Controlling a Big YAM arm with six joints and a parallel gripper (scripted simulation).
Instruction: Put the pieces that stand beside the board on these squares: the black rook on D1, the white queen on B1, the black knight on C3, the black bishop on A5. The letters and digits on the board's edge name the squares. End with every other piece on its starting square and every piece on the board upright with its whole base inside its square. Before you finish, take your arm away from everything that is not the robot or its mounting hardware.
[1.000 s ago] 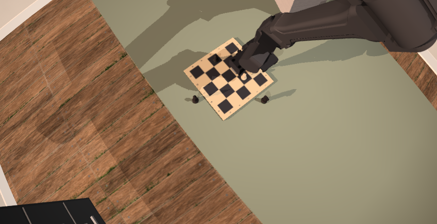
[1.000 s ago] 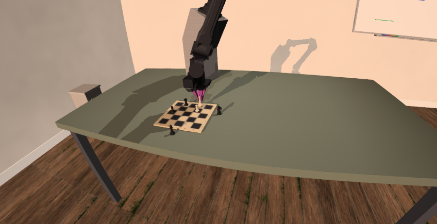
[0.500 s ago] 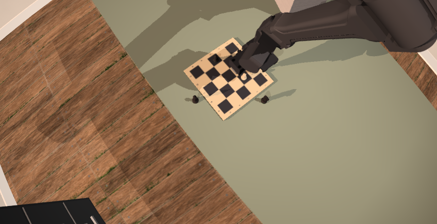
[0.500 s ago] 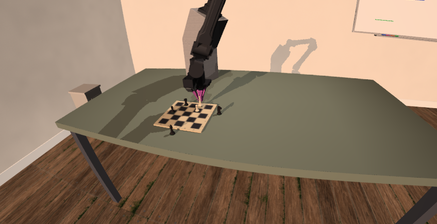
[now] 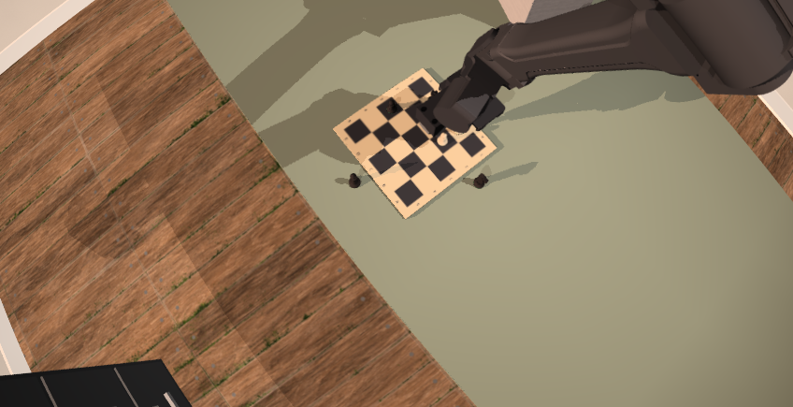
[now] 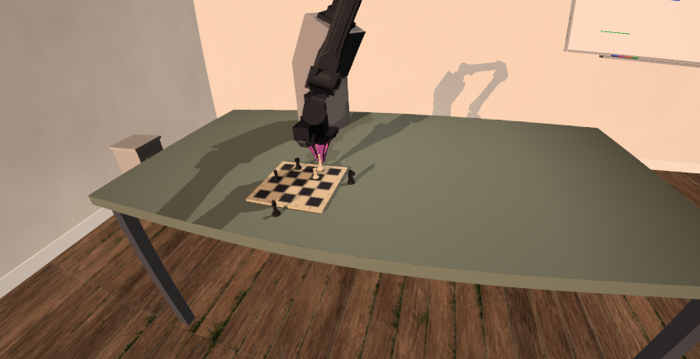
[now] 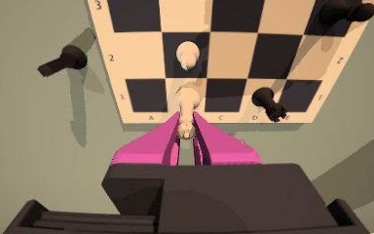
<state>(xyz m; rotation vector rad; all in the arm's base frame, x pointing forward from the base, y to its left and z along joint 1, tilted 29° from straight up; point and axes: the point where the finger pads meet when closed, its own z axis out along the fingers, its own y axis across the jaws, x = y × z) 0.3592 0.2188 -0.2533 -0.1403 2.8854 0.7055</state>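
Right now my hand is 1 cm short of the white queen. Also, from my hand: small white piece: 5 cm ahead, 2 cm below; chessboard: 9 cm ahead, 3 cm to the right, 4 cm below.
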